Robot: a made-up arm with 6 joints.
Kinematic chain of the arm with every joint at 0, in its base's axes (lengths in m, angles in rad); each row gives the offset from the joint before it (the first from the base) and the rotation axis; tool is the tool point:
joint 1: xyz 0 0 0.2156 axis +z
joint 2: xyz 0 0.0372 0 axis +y
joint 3: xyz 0 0 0.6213 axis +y
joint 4: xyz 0 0 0.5 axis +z
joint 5: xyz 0 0 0 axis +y
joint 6: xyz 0 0 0.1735 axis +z
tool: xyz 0 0 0
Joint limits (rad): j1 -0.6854..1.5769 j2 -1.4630..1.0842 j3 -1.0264..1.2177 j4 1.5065..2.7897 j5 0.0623..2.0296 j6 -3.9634..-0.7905
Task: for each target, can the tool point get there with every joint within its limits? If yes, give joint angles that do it. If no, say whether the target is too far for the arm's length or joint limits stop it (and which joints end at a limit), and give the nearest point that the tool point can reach.
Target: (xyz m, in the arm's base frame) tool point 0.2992 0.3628 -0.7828
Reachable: no: joint limits stop it (at a limit: joint 2, joint 3, joint 4) | nearest point 0.6675 0.8093 0.0570 | short by 1.020 m
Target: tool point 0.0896 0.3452 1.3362
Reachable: yes | joints 0.9398 0.2829 0.2745 2.5591 1.4069 -3.6881
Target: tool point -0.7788 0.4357 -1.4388
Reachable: no: too far | nearest point -0.8109 0.4536 -0.2845 | short by 1.155 m
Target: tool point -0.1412 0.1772 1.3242
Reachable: yes | joints 1.0640 0.2616 -0.3774 1.6579 1.4923 -3.2452
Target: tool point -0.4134 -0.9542 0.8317
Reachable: yes | joints 1.3056 -0.7327 -0.5828 1.6216 0.6999 -2.0806
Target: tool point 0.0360 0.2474 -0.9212
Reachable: no: joint limits stop it (at a limit: joint 1, joint 2, joint 3, joint 4) | nearest point -0.5645 0.5861 -0.2324 | short by 0.975 m
